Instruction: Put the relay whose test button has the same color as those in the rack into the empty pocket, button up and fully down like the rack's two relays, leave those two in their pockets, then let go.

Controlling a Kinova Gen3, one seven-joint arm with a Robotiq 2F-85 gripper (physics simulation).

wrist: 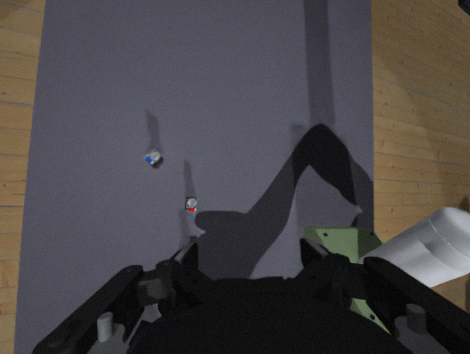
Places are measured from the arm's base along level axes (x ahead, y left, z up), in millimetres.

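Pixels of known places: gripper, between the fingertips: (248, 252).
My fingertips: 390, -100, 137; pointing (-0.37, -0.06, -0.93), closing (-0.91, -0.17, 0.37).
Note:
Ahead of a thing's pixels: the offset from my fingertips to its top centre, as dx, dy, dz. Level surfaces: height alone.
A small relay with a blue test button {+107, -94, -220} (153, 158) stands on the grey table top, left of the middle of the view. A second small relay with a red test button {+23, -12, -220} (191, 204) stands nearer the gripper, to the right of the blue one. My gripper (248, 252) is open with nothing between its fingers, high above the table; the red-button relay lies just beyond its left fingertip in the view. The rack, its two relays and the empty pocket cannot be made out in this view.
A green part with dark holes (342, 239) shows beside and behind the right finger. White rounded robot arm parts (425, 247) are at the lower right. The grey table top {dz -264} (200, 75) ends at the wooden floor (415, 150) on both sides. A dark arm shadow crosses it.

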